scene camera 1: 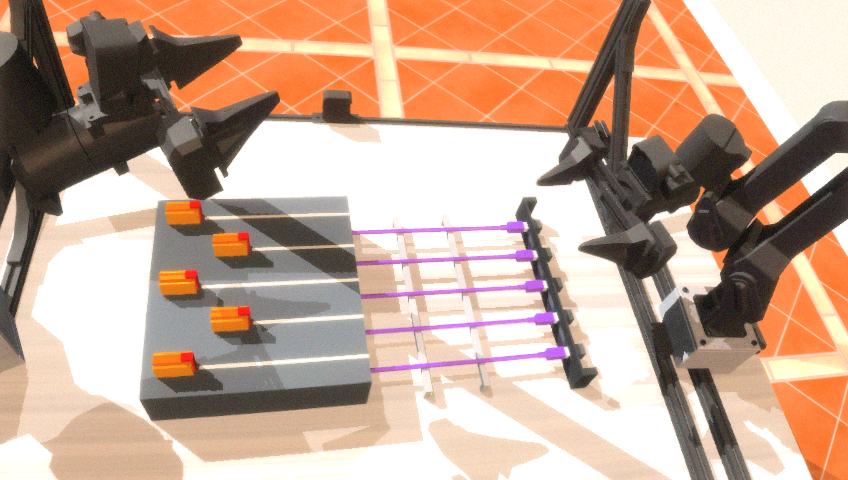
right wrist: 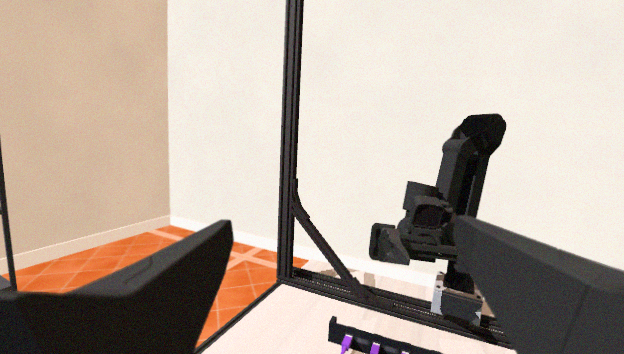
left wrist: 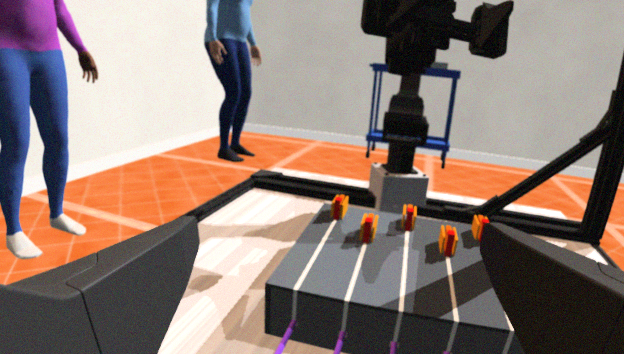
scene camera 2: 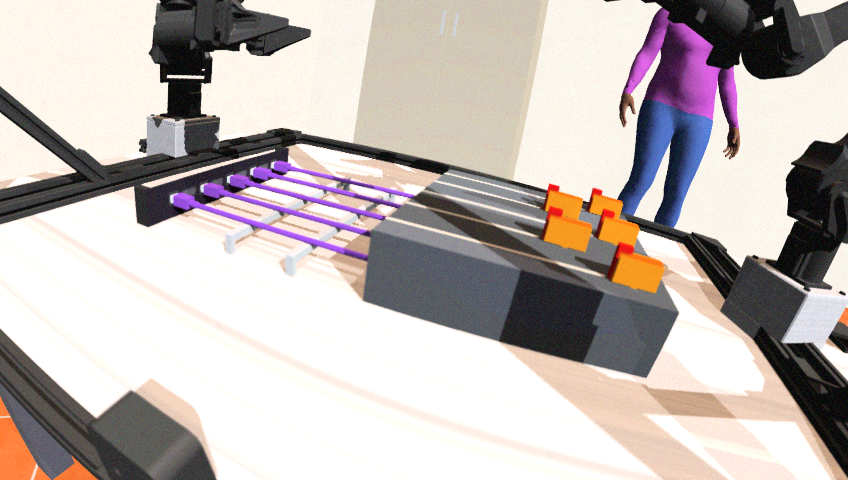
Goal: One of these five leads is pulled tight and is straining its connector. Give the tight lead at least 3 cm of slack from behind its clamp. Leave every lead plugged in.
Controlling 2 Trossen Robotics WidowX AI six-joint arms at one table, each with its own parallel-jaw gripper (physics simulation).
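Frame: origin at the left arm's base, x down, y back, z left, level; millimetres.
Where they show: left gripper, between the fingertips: [scene camera 1: 557,213] [right wrist: 441,266] [left wrist: 342,234] [scene camera 2: 300,28]; right gripper, between the fingertips: [scene camera 1: 259,65] [right wrist: 342,228]; left arm's base, origin of its link: [scene camera 1: 718,316] [right wrist: 458,284] [scene camera 2: 183,116]; right arm's base, origin of its link: [left wrist: 399,169] [scene camera 2: 797,275].
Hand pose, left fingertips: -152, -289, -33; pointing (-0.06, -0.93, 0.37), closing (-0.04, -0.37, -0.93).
Observation:
Each offset is from my left fingertips to the top centre of the thing, as dx, dy, dz. "pt": to the spot under its first point.
Several purple leads @[pt +205, -76, -23] [scene camera 1: 449,291] [scene camera 2: 306,213] run side by side from plugs in a dark socket strip @[pt +194, +59, -100] [scene camera 1: 537,246] [scene camera 2: 142,205] to a grey block @[+165, -327, +5] [scene camera 1: 255,389] [scene camera 2: 437,276] [left wrist: 310,265]. All look straight; I cannot tell which is tight. Pale cords continue over the block to orange clamps with red tabs, such as the clamp [scene camera 1: 178,282] [scene camera 2: 636,271] [left wrist: 368,229]. My left gripper [scene camera 1: 559,212] [left wrist: 342,234] is open and empty, above the table beyond the strip. My right gripper [scene camera 1: 259,67] [right wrist: 342,228] is open and empty, above and behind the block's far edge in scene camera 1.
Two pale bars [scene camera 1: 415,321] [scene camera 1: 465,297] cross under the leads between strip and block. A small black box @[pt +189, -240, -358] [scene camera 1: 336,105] [scene camera 2: 151,437] stands at the table edge. Black frame rails [scene camera 2: 380,153] border the table. A blue cart [left wrist: 452,105] and people stand beyond it.

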